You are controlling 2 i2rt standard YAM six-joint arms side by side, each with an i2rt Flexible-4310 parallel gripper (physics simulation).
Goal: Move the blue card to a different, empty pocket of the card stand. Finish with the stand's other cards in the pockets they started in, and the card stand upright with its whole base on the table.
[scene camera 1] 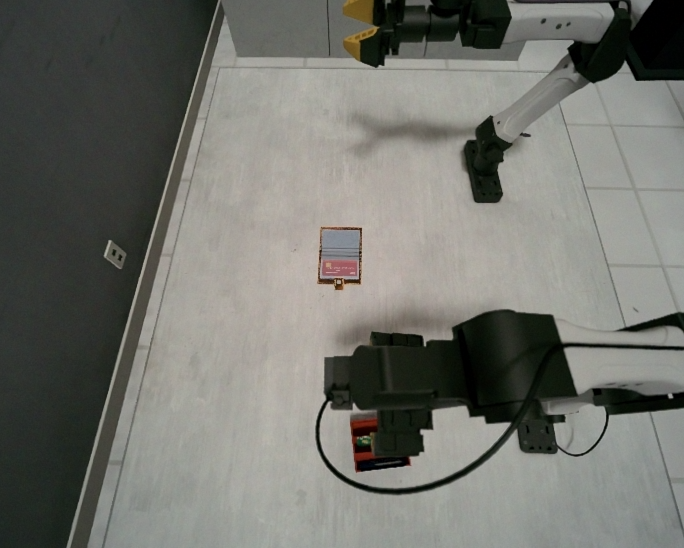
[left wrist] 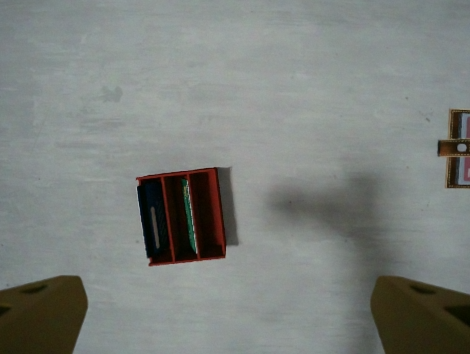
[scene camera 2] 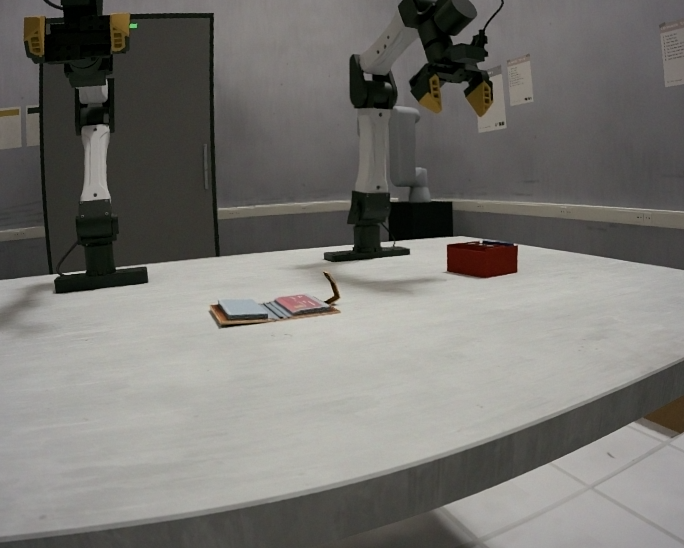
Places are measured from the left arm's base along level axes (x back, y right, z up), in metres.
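Pixels of known places: left gripper, fingertip midpoint: [left wrist: 229, 291] [scene camera 2: 461, 113]; right gripper, fingertip midpoint: [scene camera 1: 342, 26] [scene camera 2: 75, 19]; left arm's base, origin of the base link: [scene camera 2: 367, 254]; right arm's base, origin of the base link: [scene camera 1: 482, 169] [scene camera 2: 101, 277].
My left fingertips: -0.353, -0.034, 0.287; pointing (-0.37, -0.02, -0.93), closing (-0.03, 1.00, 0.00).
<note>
For each thing: its top centre in the pictures, then the offset to it from my left fingertips, as dx, dy, dz. "*": a spot on its surface instead. Level surfaces: height alone.
- dark blue card, middle of its top: [left wrist: 148, 222] [scene camera 2: 495, 242] [scene camera 1: 383, 464] +0.035, -0.096, -0.238
- green card, middle of its top: [left wrist: 184, 218] [scene camera 1: 379, 440] +0.028, -0.054, -0.238
- open brown wallet, surface spot: [scene camera 2: 276, 310] [scene camera 1: 339, 257] * -0.068, +0.362, -0.290
- table, its level: dz -0.292
The red card stand [scene camera 1: 361, 424] [scene camera 2: 482, 260] [left wrist: 217, 215] is upright on the table, with three pockets side by side in the left wrist view. The dark blue card [scene camera 1: 381, 464] [scene camera 2: 497, 243] [left wrist: 153, 215] leans in the leftmost pocket there, its top edge at the stand's outer side. A green card [scene camera 1: 363, 440] [left wrist: 189, 217] stands in the middle pocket, against the divider. The rightmost pocket looks empty. My left gripper [scene camera 1: 399, 392] [scene camera 2: 458, 108] [left wrist: 229, 291] is open and empty, high above the table near the stand. My right gripper [scene camera 1: 349, 27] [scene camera 2: 77, 42] is open and empty, raised far from the stand.
An open brown wallet [scene camera 1: 340, 252] [scene camera 2: 276, 310] [left wrist: 454, 175] with pale blue and pink insides lies on the table [scene camera 1: 256, 342] [scene camera 2: 342, 399] [left wrist: 300, 90], its strap sticking up. The left arm's cable [scene camera 1: 399, 490] loops over the stand's area in scene camera 1.
</note>
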